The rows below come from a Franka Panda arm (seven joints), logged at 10 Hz.
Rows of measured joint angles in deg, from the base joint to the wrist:
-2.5, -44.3, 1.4, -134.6, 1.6, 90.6, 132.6
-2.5, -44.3, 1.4, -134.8, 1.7, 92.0, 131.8
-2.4, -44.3, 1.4, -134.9, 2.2, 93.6, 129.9
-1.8, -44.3, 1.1, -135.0, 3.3, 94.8, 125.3
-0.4, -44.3, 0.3, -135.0, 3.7, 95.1, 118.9
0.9, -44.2, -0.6, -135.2, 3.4, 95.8, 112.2
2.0, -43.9, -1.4, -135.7, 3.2, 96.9, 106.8
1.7, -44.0, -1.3, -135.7, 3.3, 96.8, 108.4
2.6, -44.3, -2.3, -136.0, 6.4, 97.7, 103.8
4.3, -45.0, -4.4, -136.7, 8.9, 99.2, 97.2
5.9, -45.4, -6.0, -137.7, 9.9, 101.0, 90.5
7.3, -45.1, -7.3, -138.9, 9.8, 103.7, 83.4
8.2, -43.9, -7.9, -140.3, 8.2, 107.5, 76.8
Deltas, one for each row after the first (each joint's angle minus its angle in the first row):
0.0, 0.0, 0.0, -0.2, 0.1, 1.4, -0.8
0.1, 0.0, 0.0, -0.3, 0.6, 3.0, -2.7
0.7, 0.0, -0.3, -0.4, 1.7, 4.2, -7.3
2.1, 0.0, -1.1, -0.4, 2.1, 4.5, -13.7
3.4, 0.1, -2.0, -0.6, 1.8, 5.2, -20.4
4.5, 0.4, -2.8, -1.1, 1.6, 6.3, -25.8
4.2, 0.3, -2.7, -1.1, 1.7, 6.2, -24.2
5.1, 0.0, -3.7, -1.4, 4.8, 7.1, -28.8
6.8, -0.7, -5.8, -2.1, 7.3, 8.6, -35.4
8.4, -1.1, -7.4, -3.1, 8.3, 10.4, -42.1
9.8, -0.8, -8.7, -4.3, 8.2, 13.1, -49.2
10.7, 0.4, -9.3, -5.7, 6.6, 16.9, -55.8

